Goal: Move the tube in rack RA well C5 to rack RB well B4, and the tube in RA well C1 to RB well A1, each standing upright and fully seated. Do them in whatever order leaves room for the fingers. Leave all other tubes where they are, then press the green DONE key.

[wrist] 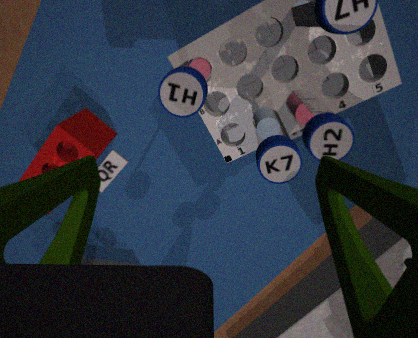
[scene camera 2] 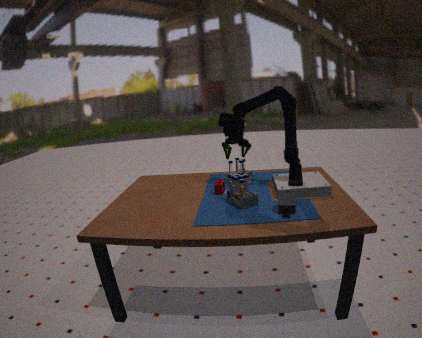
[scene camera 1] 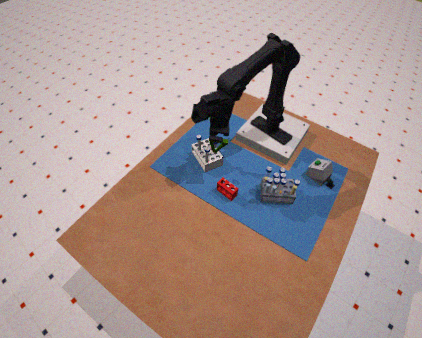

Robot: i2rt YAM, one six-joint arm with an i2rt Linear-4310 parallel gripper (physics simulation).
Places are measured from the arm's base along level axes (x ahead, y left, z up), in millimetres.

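Pixels of known places: gripper, fingertip midpoint: [wrist: 208,168] [scene camera 2: 235,158] [scene camera 1: 214,143]; arm's base at its link origin: [scene camera 2: 295,179] [scene camera 1: 271,130].
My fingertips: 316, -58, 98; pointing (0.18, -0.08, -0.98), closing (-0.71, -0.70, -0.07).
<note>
For each thing: its top centre in the pictures, then the offset to it from my fingertips, as dx, dy, dz. "*": a spot on its surface instead. Level surfaces: height alone.
- white rack at its top centre: [wrist: 284,69] [scene camera 1: 207,150] [scene camera 2: 239,172] -10, -51, -91
- H1 at its top centre: [wrist: 181,94] +29, -11, -16
- K7 at a spot on its surface: [wrist: 278,159] * -24, -21, -16
- H2 at a spot on its surface: [wrist: 328,137] * -31, -44, -16
- H7 at a spot on its surface: [wrist: 347,7] * +7, -81, -16
- green key at a spot on its surface: [scene camera 1: 318,162] * -284, +325, -72
- red block with holes, top centre: [wrist: 52,173] [scene camera 1: 227,185] [scene camera 2: 219,182] +58, +130, -91
- blue mat at its surface level: dz -141
- white QR tag at a spot on its surface: [wrist: 110,170] * +24, +124, -139
My gripper [scene camera 1: 219,145] [scene camera 2: 236,157] [wrist: 208,168] is open and empty, pointing down above the white rack's area, with its fingertips near the height of the tube caps. The white rack [scene camera 1: 213,164] [wrist: 345,65] holds upright tubes: H1 [wrist: 183,91] in C1, K7 [wrist: 278,159] in A2, H2 [wrist: 328,137] in A3, and H7 [wrist: 347,7], apparently in C4. Its wells A1 and B4 look empty; C5 is outside the wrist view. The grey rack [scene camera 1: 272,197] [scene camera 2: 245,200] holds several tubes whose labels are unreadable. The green key [scene camera 1: 318,162] is on a grey box.
A red block with holes [scene camera 1: 227,188] [scene camera 2: 219,187] [wrist: 75,135] stands on the blue mat [scene camera 1: 280,227] between the racks. A white QR tag [wrist: 110,170] lies beside it. The arm's white base plate [scene camera 1: 250,137] [scene camera 2: 312,190] is at the mat's edge.
</note>
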